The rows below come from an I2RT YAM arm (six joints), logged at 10 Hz.
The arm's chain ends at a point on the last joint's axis. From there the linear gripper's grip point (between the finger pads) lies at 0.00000 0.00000 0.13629 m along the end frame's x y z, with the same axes.
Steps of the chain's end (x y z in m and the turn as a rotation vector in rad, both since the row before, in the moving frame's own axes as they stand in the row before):
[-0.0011, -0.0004, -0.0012, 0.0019, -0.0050, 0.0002]
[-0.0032, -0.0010, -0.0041, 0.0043, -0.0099, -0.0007]
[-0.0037, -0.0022, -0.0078, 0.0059, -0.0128, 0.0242]
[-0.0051, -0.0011, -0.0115, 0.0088, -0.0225, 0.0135]
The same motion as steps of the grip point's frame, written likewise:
[-0.0018, -0.0007, -0.0012, 0.0019, -0.0050, 0.0002]
[-0.0045, -0.0016, -0.0041, 0.0043, -0.0099, -0.0007]
[-0.0054, -0.0030, -0.0078, 0.0059, -0.0128, 0.0242]
[-0.0082, -0.0023, -0.0115, 0.0088, -0.0225, 0.0135]

